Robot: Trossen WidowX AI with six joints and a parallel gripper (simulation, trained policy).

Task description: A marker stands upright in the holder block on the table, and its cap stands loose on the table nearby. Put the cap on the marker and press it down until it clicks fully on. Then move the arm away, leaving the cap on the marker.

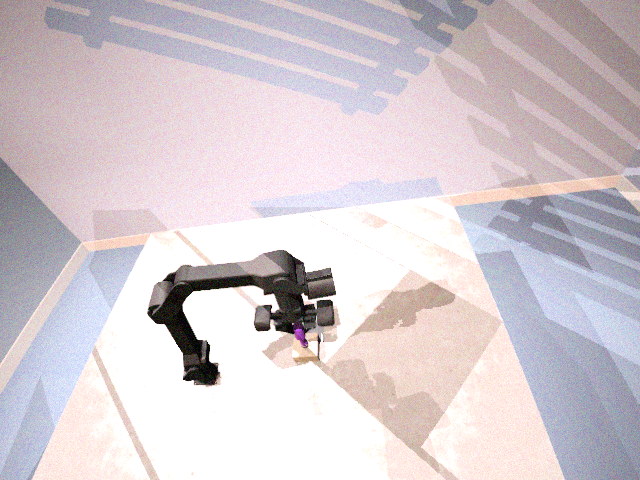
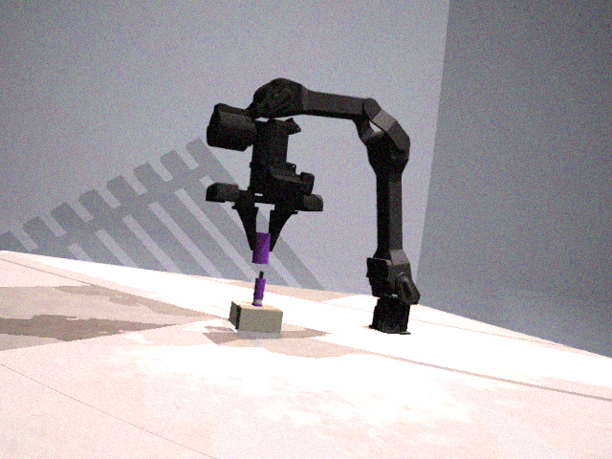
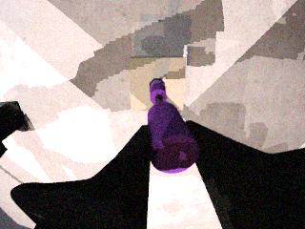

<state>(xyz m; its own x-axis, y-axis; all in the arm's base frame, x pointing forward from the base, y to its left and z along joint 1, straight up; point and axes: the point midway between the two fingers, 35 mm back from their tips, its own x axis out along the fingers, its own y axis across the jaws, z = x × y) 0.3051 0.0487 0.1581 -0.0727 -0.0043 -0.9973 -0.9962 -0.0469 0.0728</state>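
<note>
Right now the tan holder block is 10 mm to the left of my gripper tip and 110 mm below it. Round my gripper tip: purple cap: right at my gripper tip.
</note>
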